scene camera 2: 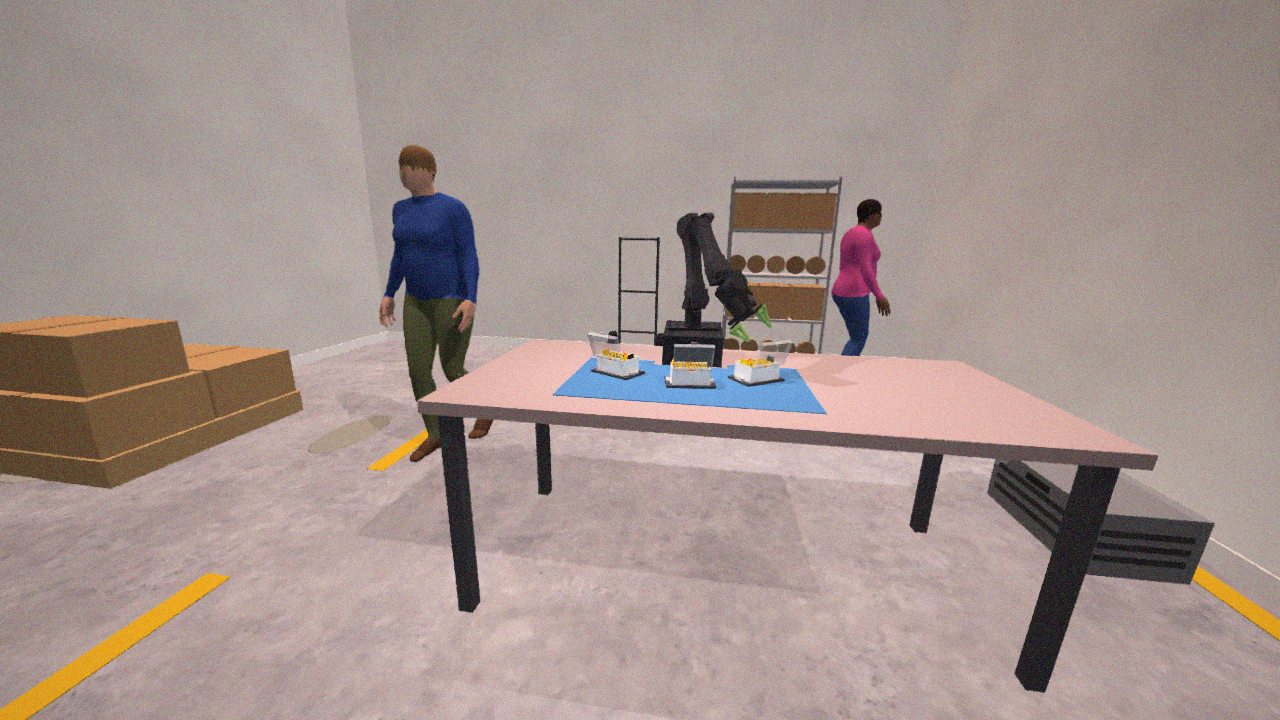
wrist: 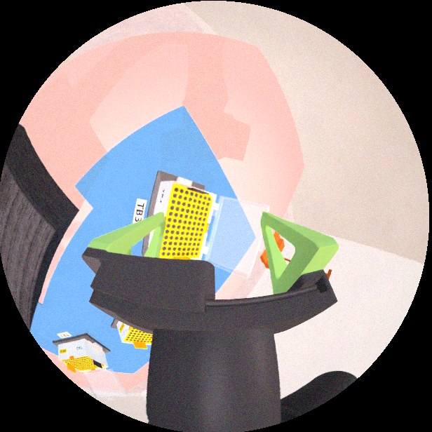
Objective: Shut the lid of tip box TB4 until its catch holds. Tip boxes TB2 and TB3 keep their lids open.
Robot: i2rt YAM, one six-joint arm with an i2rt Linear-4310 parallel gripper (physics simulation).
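Frame: origin at the arm's base, x up, y left, z back, level; millimetres.
Where they show: gripper, fingertip midpoint: (scene camera 2: 760, 334); arm's base, link origin: (scene camera 2: 692, 328).
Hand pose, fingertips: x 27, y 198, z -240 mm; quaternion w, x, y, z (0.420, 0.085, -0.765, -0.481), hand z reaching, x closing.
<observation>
Things, the pixels of their top centre, and the offset from my fingertips. "*": a spot on its surface instead. Level surfaces: height alone.
- right-hand box, top centre: (scene camera 2: 755, 359) dx -80, dy -17, dz -27 mm
- middle box, top centre: (scene camera 2: 689, 362) dx -80, dy -242, dz -79 mm
- left box, surface spot: (scene camera 2: 618, 361) * dx -84, dy -473, dz -62 mm
- blue mat, surface height: dx -146 mm
- pink table, surface height: dx -149 mm
Three white tip boxes with yellow racks stand on the blue mat, clear lids open. The box by the printed mat label TB3 (wrist: 140, 211) is the right-hand box (scene camera 2: 758, 370) (wrist: 187, 220); its lid (scene camera 2: 775, 350) (wrist: 232, 230) stands out to the right in the wrist view. The middle box (scene camera 2: 690, 373) (wrist: 136, 335) is partly hidden by the gripper in the wrist view. The left box (scene camera 2: 617, 363) (wrist: 81, 354) is small at the lower left there. I cannot read which is TB4. My gripper (scene camera 2: 757, 329) (wrist: 212, 216) is open and empty, above and behind the TB3 box.
The blue mat (scene camera 2: 608, 388) (wrist: 165, 135) lies on the pink table (scene camera 2: 921, 402) (wrist: 270, 100). Behind the table are a shelf rack (scene camera 2: 786, 184) and a person in pink (scene camera 2: 860, 268). A person in blue (scene camera 2: 434, 246) stands at the left. An orange object (wrist: 273, 251) shows beside the right finger.
</observation>
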